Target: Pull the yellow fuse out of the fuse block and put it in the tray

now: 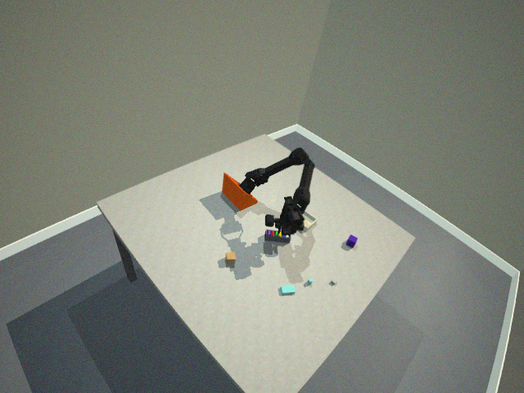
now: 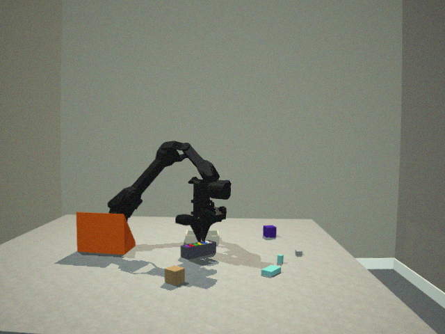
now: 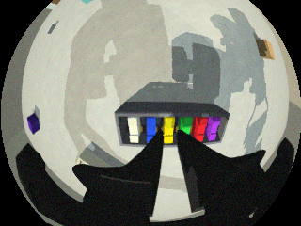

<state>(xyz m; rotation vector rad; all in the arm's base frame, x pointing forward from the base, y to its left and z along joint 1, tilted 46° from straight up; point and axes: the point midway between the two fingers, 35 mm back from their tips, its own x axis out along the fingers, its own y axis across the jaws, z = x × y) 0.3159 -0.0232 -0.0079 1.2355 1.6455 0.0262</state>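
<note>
Now: the yellow fuse 20 mm below my gripper tip. Round my gripper tip: cream tray 20 mm behind, 200 mm to the left, 40 mm below; small cyan block 270 mm ahead, 70 mm to the right, 30 mm below; tan cube 50 mm behind, 280 mm to the right, 30 mm below.
</note>
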